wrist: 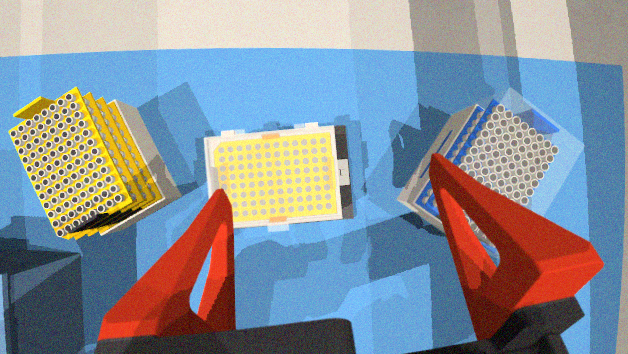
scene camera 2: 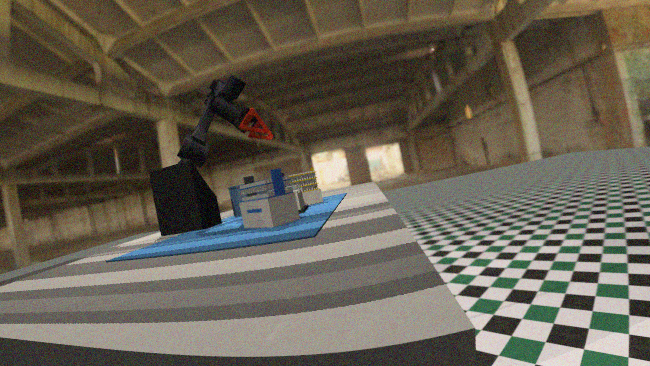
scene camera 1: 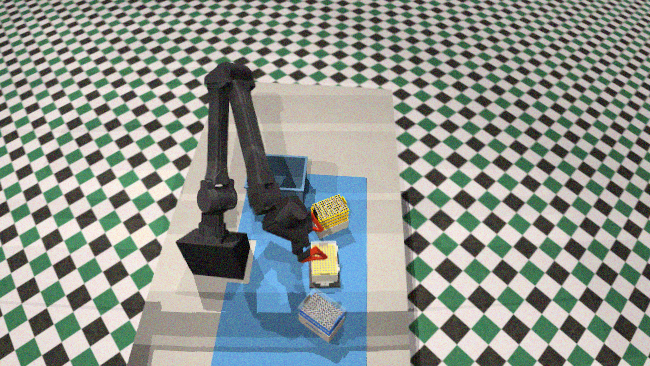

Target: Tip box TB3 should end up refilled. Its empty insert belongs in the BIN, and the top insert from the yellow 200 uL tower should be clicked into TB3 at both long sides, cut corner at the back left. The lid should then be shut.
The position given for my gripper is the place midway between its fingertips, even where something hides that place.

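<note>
From scene camera 1 you'd see my gripper [scene camera 1: 324,244], which is open and holds nothing, plus a clear lid [scene camera 1: 329,266] and a blue bin [scene camera 1: 290,172]. My gripper's there in the wrist view [wrist: 327,180] as well, the clear lid is also in the wrist view [wrist: 273,178], and you get the blue bin in the wrist view [wrist: 48,285] too. And my gripper can be seen in scene camera 2 [scene camera 2: 270,135].
</note>
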